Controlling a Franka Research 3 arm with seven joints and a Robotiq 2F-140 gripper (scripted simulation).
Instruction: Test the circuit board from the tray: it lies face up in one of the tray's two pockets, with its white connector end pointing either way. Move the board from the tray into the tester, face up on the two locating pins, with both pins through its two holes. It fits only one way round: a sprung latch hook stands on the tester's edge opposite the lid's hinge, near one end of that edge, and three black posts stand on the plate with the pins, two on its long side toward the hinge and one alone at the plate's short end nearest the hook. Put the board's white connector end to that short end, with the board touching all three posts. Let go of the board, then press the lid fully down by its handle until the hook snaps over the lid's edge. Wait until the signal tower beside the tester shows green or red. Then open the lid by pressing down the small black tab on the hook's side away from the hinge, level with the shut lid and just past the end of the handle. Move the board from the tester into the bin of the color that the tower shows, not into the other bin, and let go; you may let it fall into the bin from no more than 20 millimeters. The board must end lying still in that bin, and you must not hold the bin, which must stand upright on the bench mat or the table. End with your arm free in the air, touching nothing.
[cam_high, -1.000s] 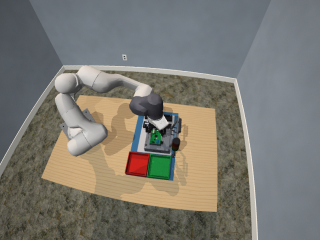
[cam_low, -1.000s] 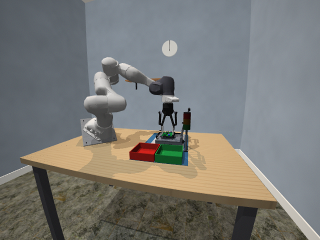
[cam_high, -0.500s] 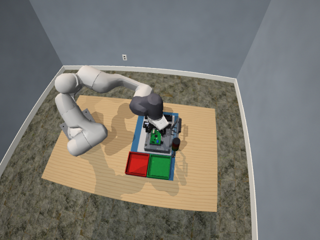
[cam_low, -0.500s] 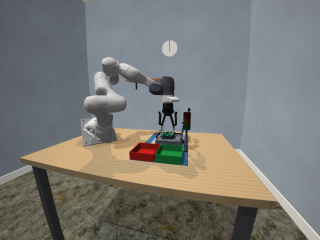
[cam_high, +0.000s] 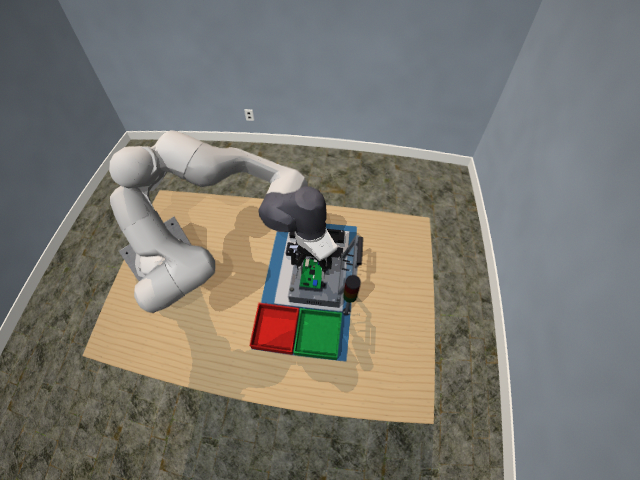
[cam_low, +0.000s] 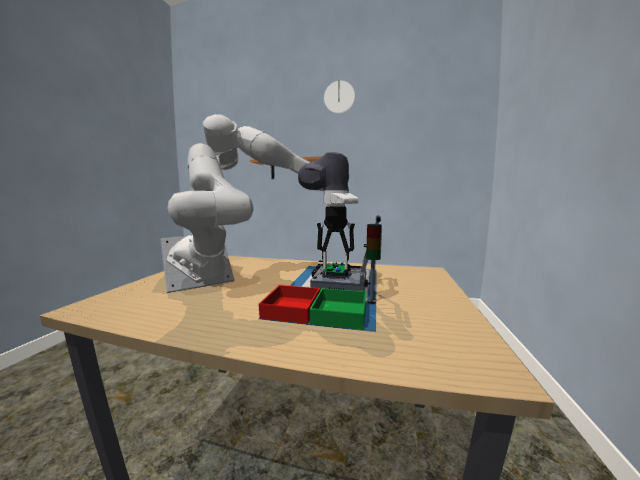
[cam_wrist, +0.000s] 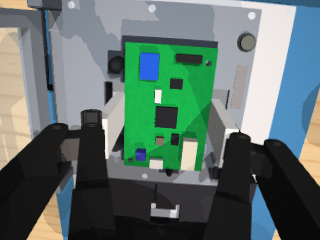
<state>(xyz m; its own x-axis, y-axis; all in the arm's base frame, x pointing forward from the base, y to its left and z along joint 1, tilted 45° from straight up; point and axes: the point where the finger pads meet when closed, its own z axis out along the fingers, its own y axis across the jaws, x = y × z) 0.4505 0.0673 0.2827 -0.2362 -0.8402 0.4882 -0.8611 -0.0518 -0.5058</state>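
Now: the green circuit board 2 cm below my hand. Round my hand: tester plate: 1 cm ahead, 4 cm below; then clear lid: 12 cm ahead, 3 cm to the right, 8 cm above; then green bin: 1 cm behind, 21 cm to the right, 9 cm below.
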